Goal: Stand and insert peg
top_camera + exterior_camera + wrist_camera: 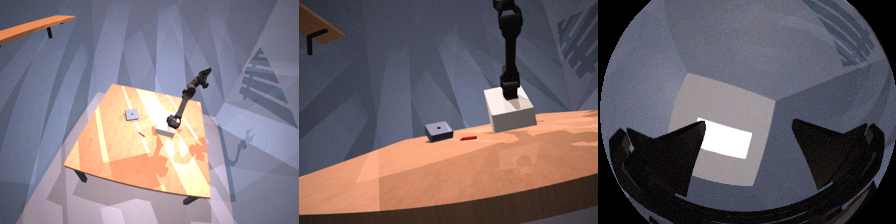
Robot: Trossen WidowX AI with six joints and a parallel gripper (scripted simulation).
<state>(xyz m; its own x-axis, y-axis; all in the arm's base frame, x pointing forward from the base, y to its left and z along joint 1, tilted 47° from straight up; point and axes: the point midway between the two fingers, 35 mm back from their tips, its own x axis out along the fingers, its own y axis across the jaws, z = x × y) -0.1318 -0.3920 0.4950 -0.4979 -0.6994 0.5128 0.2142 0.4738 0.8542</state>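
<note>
Now: the red peg 82 cm below my gripper tip, 41 cm ahead of it and 4 cm to the left of it. Round my gripper tip: blue-grey sloped panel: 77 cm below, 56 cm ahead, 14 cm to the right.
</note>
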